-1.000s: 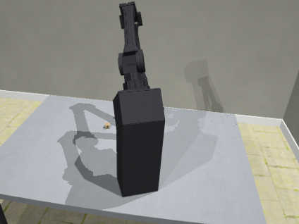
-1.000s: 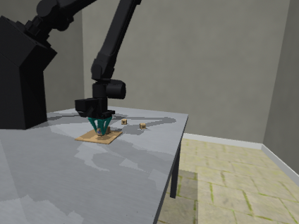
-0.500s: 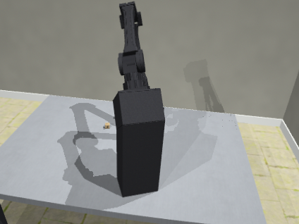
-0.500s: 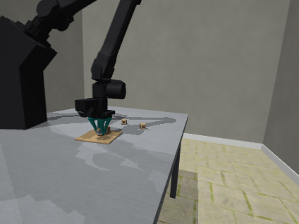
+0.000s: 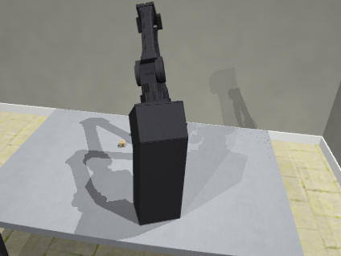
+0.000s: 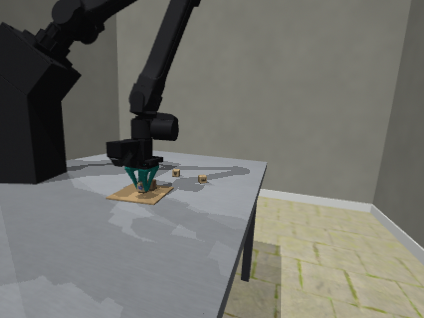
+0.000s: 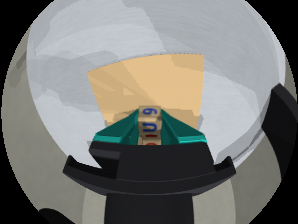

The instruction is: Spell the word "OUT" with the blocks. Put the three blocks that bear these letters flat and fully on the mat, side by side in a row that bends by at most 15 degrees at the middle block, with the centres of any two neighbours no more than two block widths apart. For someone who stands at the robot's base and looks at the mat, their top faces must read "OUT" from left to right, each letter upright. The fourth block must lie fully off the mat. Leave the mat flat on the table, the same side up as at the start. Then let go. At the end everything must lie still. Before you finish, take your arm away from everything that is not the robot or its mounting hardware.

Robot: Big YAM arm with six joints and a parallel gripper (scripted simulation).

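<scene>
Now: hand 20 mm above the tan mat.
</scene>
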